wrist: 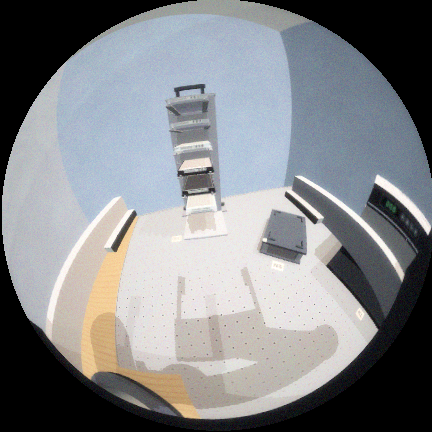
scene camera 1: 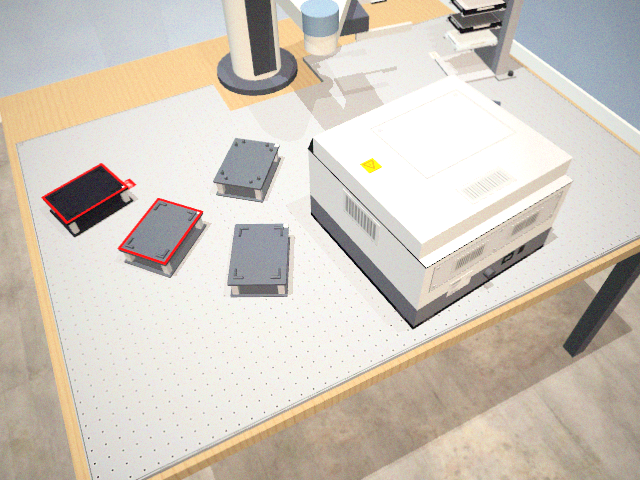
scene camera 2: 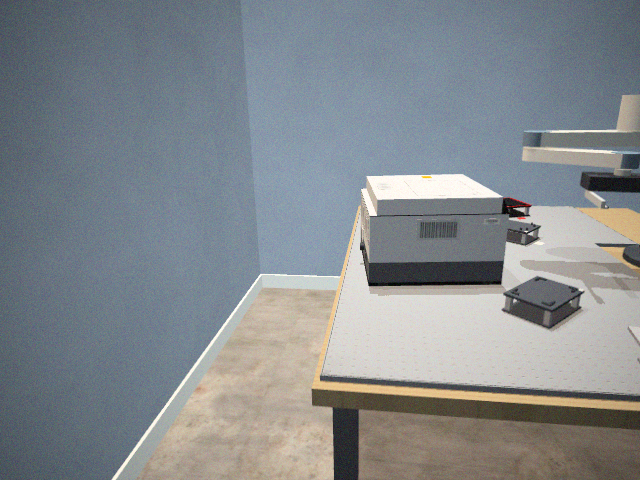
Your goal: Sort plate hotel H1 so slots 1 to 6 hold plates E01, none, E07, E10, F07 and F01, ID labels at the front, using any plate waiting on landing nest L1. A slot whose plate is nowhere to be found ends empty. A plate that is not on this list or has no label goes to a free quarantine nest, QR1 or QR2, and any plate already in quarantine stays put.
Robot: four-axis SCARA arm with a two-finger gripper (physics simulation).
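Frame: origin at the arm's base, x ahead, y left, z up, level; metres.
Where they show: gripper, fingertip midpoint: point(wrist: 210, 191) point(scene camera 1: 398, 10); arm's base, link origin: point(scene camera 1: 257, 71).
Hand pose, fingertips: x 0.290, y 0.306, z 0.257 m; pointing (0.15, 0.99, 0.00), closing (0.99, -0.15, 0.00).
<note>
Each offset is from my fingertips to the top centre of the thing. "pt": to the spot under its first point.
Plate hotel H1 point(scene camera 1: 505, 43) point(wrist: 214, 114) stands ahead in the wrist view, its levels facing me. The lowest plate @(0.017 m ahead, 0.254 m left, 0.133 m down) point(wrist: 201, 202) is white, the one above point(wrist: 198, 184) is dark, and the third @(0.017 m ahead, 0.254 m left, 0.026 m down) point(wrist: 196, 164) has a light top and black rim. A white plate @(0.017 m ahead, 0.254 m left, 0.027 m up) point(wrist: 193, 147) is above them, and two pale, see-through pieces are at the top levels. Their labels are too small to read. My gripper point(wrist: 210, 191) is open and empty, its fingers wide apart, back from the hotel. Two red-edged nests @(pt 0.067 m ahead, 0.891 m right, 0.195 m down) point(scene camera 1: 85, 193) @(pt 0.263 m ahead, 0.760 m right, 0.195 m down) point(scene camera 1: 162, 229) show no distinct plate. Which nest is L1 is unclear.
A large white instrument @(0.504 m ahead, 0.219 m right, 0.010 m up) point(scene camera 1: 403, 206) point(scene camera 2: 439, 248) stands on the table; its dark front @(pt 0.304 m ahead, 0.124 m right, 0.033 m down) point(wrist: 390, 220) is at the wrist view's right. A grey nest @(0.234 m ahead, 0.093 m left, 0.189 m down) point(scene camera 2: 542, 293) point(wrist: 286, 230) stands near the hotel. Two more grey nests @(pt 0.151 m ahead, 0.507 m right, 0.195 m down) point(scene camera 1: 248, 162) @(pt 0.432 m ahead, 0.598 m right, 0.194 m down) point(scene camera 1: 258, 255) stand left of the instrument.
</note>
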